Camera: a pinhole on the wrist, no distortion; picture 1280 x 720 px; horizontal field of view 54.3 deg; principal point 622.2 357.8 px. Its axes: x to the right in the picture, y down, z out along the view. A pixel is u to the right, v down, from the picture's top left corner.
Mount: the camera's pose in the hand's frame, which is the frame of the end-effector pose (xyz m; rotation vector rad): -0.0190 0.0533 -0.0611 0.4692 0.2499 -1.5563
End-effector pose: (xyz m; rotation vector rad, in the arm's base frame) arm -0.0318 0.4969 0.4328 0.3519 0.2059 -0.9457
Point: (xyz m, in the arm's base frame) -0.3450 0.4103 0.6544
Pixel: 1061.5 26.4
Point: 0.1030 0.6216 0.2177
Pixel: behind the camera
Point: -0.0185 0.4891 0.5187
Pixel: 288.8 579.0
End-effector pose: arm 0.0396 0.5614 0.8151 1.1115 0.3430 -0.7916
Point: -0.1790 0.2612 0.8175
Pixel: 864.2 488.6
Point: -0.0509 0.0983 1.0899
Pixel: 90.5 473.9
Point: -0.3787 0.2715 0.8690
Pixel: 991.3 96.4
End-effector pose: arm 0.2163 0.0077 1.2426 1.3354 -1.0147 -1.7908
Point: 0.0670 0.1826 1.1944
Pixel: 897.6 215.8
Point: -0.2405 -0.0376 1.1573
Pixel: outside the picture
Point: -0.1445 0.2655 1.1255
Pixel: 799.5 381.4
